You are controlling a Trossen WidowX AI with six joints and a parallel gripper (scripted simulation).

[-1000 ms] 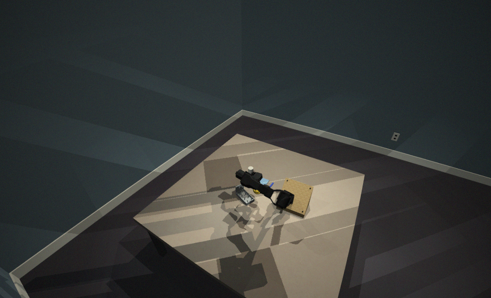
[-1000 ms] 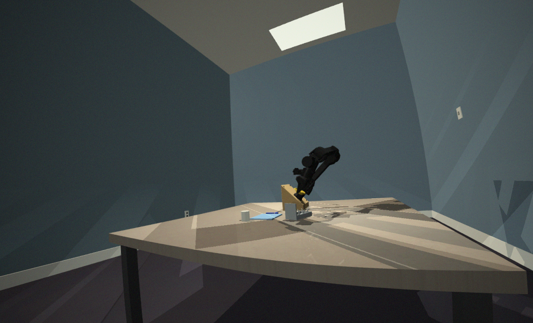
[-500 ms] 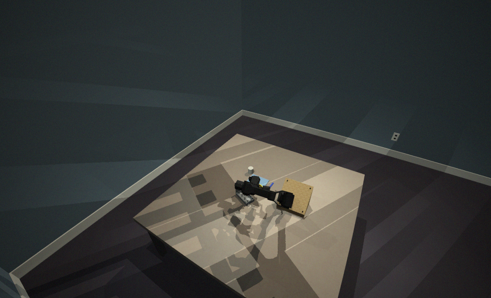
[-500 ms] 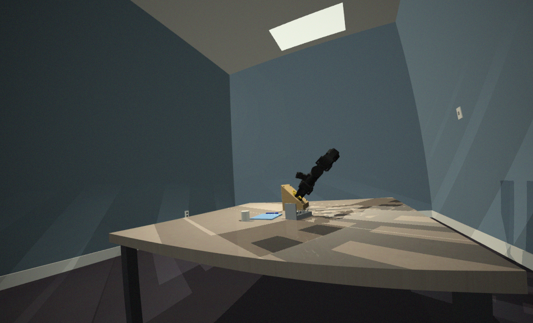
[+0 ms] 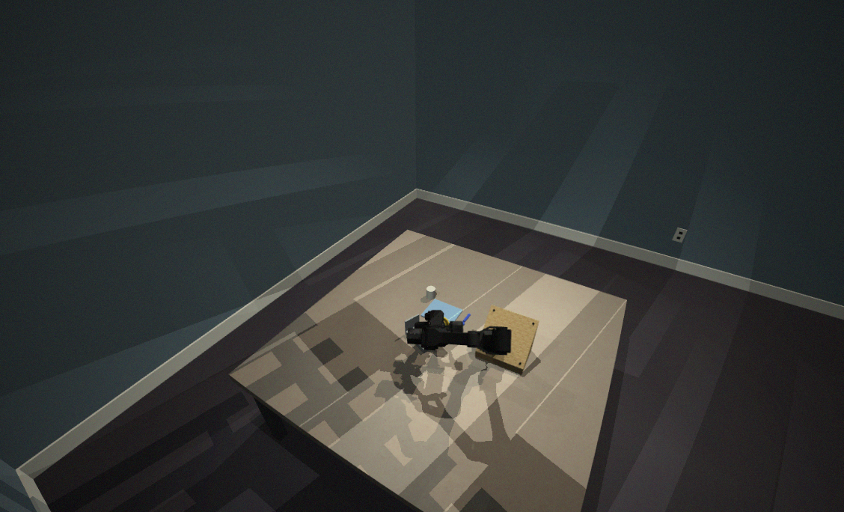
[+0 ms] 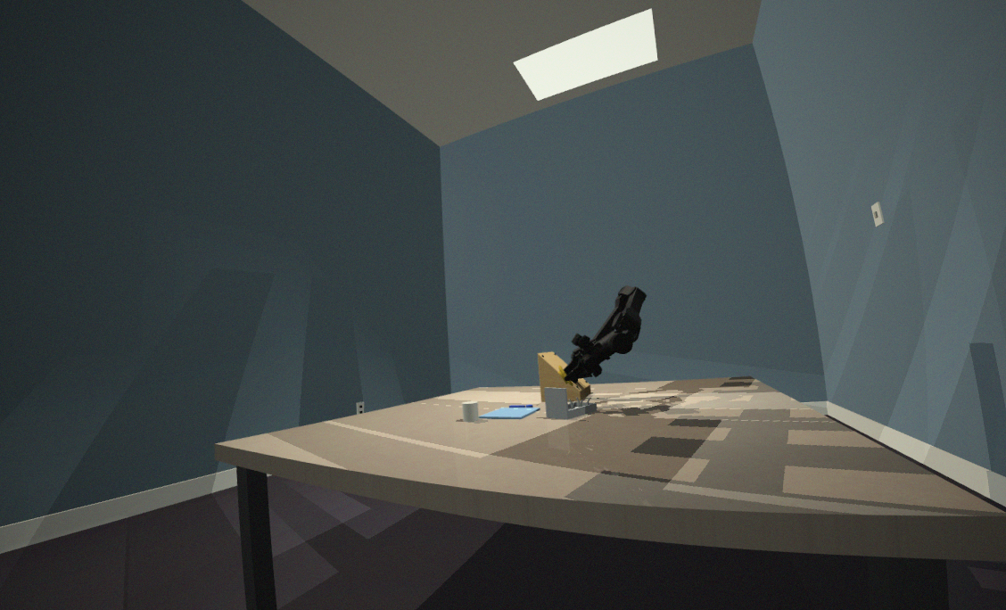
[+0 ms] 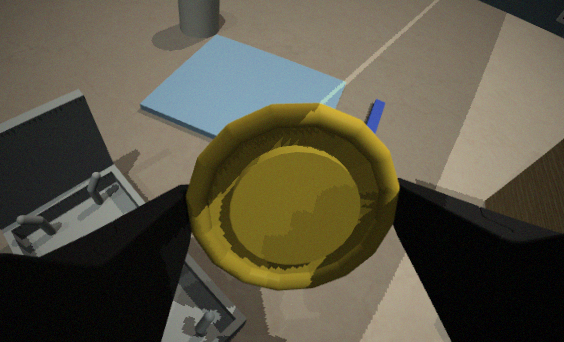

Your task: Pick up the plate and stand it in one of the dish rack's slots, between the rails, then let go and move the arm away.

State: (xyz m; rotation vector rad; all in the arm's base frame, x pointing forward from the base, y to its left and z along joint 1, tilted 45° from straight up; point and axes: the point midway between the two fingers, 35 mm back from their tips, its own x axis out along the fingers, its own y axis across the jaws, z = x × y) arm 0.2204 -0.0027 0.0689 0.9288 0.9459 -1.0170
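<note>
My gripper tip is 80 mm short of the grey dish rack, 70 mm above it and 30 mm to the right of it. From my gripper tip the other things lie so: white cup (240 mm to the right, 150 mm ahead, 70 mm below); then blue spoon (150 mm to the right, 90 mm below, 60 mm behind); then yellow plate (10 mm to the left).
</note>
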